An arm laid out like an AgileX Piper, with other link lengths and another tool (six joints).
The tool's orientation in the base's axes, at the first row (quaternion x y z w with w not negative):
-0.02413, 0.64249, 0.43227, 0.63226
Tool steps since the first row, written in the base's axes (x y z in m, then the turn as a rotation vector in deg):
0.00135, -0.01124, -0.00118, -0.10, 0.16, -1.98
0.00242, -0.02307, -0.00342, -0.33, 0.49, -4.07
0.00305, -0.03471, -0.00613, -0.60, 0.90, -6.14
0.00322, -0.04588, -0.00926, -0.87, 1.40, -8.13
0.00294, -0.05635, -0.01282, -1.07, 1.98, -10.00
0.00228, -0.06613, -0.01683, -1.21, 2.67, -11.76
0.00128, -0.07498, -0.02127, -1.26, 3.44, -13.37
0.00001, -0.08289, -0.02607, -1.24, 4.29, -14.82
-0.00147, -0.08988, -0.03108, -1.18, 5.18, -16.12
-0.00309, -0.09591, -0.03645, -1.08, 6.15, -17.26
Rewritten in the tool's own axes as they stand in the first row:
-0.00508, -0.00843, -0.00572, 1.75, -0.88, -0.33
-0.00953, -0.01761, -0.01220, 3.71, -1.64, -0.68
-0.01340, -0.02668, -0.01899, 5.70, -2.31, -1.01
-0.01658, -0.03540, -0.02594, 7.67, -2.89, -1.28
-0.01896, -0.04365, -0.03291, 9.57, -3.39, -1.42
-0.02053, -0.05149, -0.03986, 11.42, -3.81, -1.43
-0.02119, -0.05878, -0.04661, 13.17, -4.14, -1.30
-0.02102, -0.06551, -0.05308, 14.81, -4.38, -1.04
-0.02015, -0.07165, -0.05922, 16.34, -4.54, -0.69
-0.01846, -0.07730, -0.06496, 17.77, -4.59, -0.24

